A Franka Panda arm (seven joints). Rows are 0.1 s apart.
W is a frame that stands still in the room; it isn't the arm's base.
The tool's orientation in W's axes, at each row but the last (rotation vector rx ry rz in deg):
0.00 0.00 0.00
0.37 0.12 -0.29
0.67 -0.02 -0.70
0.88 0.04 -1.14
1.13 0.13 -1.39
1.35 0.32 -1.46
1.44 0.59 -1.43
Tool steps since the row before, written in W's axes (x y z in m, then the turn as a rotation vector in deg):
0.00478 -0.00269 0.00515 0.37 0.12 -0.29
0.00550 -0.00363 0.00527 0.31 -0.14 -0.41
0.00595 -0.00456 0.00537 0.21 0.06 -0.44
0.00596 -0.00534 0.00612 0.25 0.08 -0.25
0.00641 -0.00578 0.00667 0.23 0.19 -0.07
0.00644 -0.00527 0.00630 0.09 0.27 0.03
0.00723 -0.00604 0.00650 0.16 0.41 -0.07
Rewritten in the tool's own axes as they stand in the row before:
0.00478 -0.00269 0.00515 0.37 0.12 -0.29
0.00551 -0.00357 0.00530 0.31 -0.14 -0.41
0.00601 -0.00442 0.00542 0.21 0.06 -0.44
0.00606 -0.00513 0.00620 0.25 0.08 -0.25
0.00653 -0.00549 0.00680 0.23 0.19 -0.07
0.00653 -0.00495 0.00646 0.08 0.27 0.02
0.00731 -0.00569 0.00672 0.15 0.41 -0.08

